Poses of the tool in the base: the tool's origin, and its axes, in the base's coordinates. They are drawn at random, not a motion.
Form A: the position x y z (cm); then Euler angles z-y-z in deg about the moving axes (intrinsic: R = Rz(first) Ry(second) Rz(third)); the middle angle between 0 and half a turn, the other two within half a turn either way.
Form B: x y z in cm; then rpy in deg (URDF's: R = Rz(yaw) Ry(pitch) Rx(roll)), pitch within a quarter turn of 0, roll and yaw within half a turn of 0. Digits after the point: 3 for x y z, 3 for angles.
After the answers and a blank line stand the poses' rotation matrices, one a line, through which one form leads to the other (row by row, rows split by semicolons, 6 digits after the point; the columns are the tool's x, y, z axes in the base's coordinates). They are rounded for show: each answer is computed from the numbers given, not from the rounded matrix.
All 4 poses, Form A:
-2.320, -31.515, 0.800, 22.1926, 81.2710, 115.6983
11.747, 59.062, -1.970, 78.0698, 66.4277, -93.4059
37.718, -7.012, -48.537, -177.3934, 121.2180, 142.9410
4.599, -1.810, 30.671, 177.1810, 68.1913, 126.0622
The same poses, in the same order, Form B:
-2.320, -31.515, 0.800, 80.330, -25.379, 116.370
11.747, 59.062, -1.970, -66.391, -3.121, -13.294
37.718, -7.012, -48.537, 135.162, -43.036, -121.856
4.599, -1.810, 30.671, 63.665, -33.129, -77.681

-0.401294 0.037172 0.915195; 0.809479 -0.453162 0.373346; 0.428610 0.890653 0.151761
0.971761 0.140648 0.189470; -0.229600 0.378296 0.896759; 0.054452 -0.914937 0.399906
-0.385773 -0.348313 -0.854317; -0.620824 0.782985 -0.038893; 0.682464 0.515376 -0.518296
0.178672 0.328907 -0.927306; -0.818156 0.573181 0.045661; 0.546532 0.750522 0.371509

